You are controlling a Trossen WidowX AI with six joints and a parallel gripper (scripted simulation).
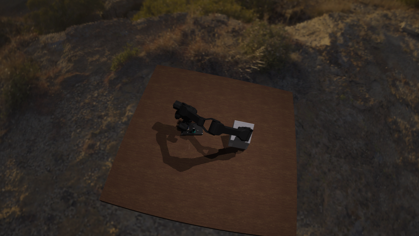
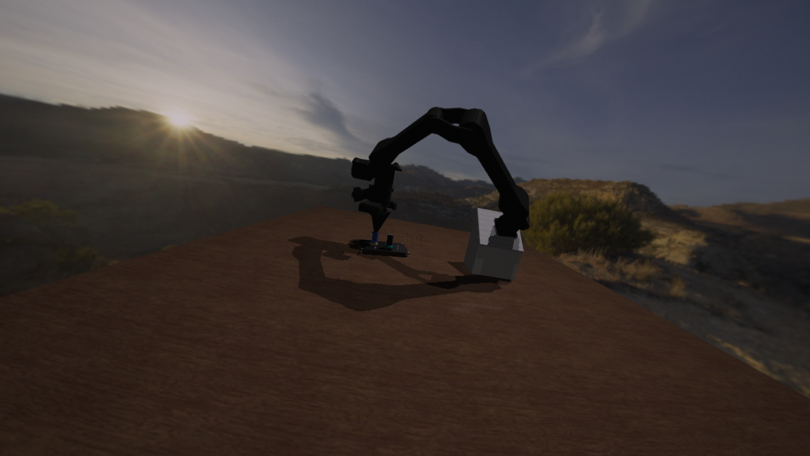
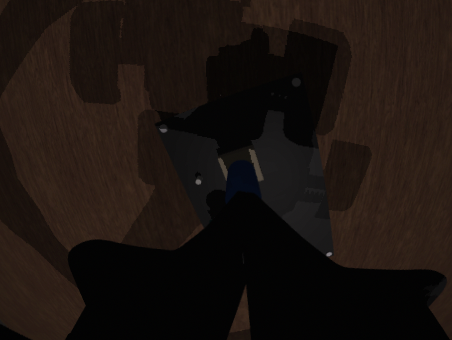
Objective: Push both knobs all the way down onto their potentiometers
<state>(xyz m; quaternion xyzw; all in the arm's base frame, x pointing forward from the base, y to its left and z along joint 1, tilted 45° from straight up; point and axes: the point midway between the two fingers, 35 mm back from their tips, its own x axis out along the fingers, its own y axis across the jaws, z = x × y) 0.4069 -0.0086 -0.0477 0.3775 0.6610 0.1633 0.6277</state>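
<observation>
My gripper tip is now 10 mm above the blue knob. Also, from my gripper tip: black knob (50 mm behind, 20 mm to the left, 10 mm below).
</observation>
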